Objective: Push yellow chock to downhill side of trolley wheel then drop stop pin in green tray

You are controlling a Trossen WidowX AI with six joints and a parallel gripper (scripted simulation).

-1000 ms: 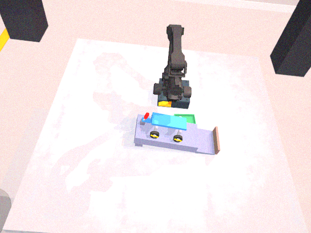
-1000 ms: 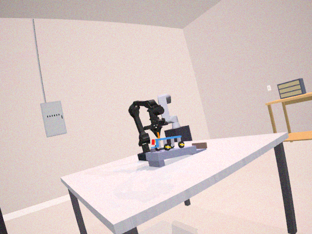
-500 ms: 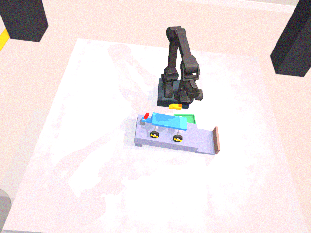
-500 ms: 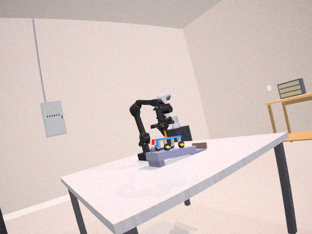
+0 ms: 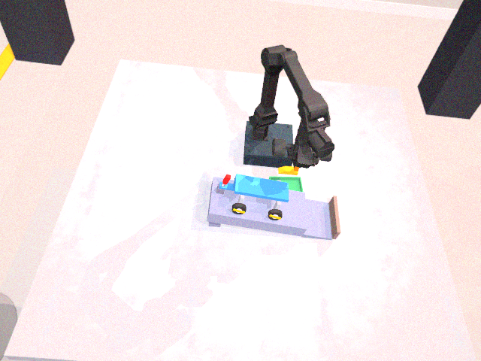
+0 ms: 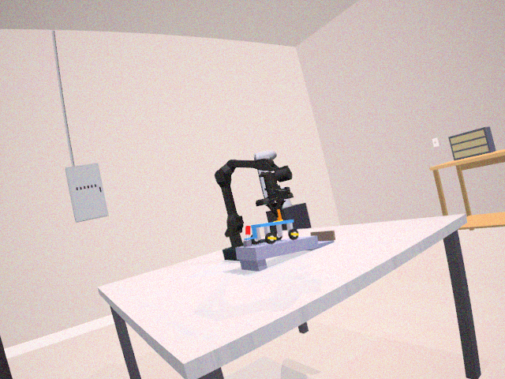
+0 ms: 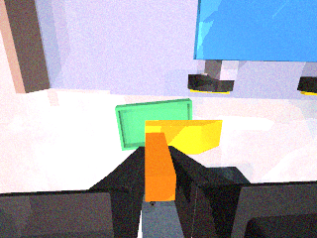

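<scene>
Now: the red-headed stop pin 80 mm ahead of my gripper tip, 230 mm to the right of it and 30 mm below it. From my gripper tip the other things lie so: blue trolley: 100 mm ahead, 120 mm to the right, 50 mm below; then yellow chock: 20 mm to the right, 10 mm below; then green tray: 40 mm behind, 10 mm to the right, 170 mm below.
</scene>
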